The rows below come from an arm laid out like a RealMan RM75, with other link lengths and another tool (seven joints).
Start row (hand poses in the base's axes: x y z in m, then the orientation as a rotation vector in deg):
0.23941 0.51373 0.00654 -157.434 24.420 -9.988
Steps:
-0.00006 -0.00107 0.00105 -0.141 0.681 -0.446
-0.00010 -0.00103 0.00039 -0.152 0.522 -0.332
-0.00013 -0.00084 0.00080 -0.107 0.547 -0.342
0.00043 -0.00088 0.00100 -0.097 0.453 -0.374
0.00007 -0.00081 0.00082 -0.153 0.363 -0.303
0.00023 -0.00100 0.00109 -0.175 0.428 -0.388
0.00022 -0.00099 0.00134 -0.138 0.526 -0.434
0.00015 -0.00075 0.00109 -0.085 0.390 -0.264
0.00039 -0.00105 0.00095 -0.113 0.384 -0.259
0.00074 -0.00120 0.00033 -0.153 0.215 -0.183
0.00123 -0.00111 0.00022 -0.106 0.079 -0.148
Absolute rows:
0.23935 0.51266 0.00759 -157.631 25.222 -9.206
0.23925 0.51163 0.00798 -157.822 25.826 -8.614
0.23912 0.51079 0.00878 -157.968 26.449 -7.976
0.23955 0.50991 0.00978 -158.076 27.091 -7.471
0.23962 0.50910 0.01060 -158.233 27.615 -7.087
0.23985 0.50810 0.01169 -158.403 28.277 -6.639
0.24007 0.50711 0.01303 -158.541 29.026 -6.055
0.24022 0.50636 0.01412 -158.637 29.500 -5.602
0.24061 0.50531 0.01507 -158.758 29.968 -5.164
0.24135 0.50411 0.01540 -158.903 30.292 -4.952
0.24258 0.50300 0.01562 -158.985 30.528 -4.907

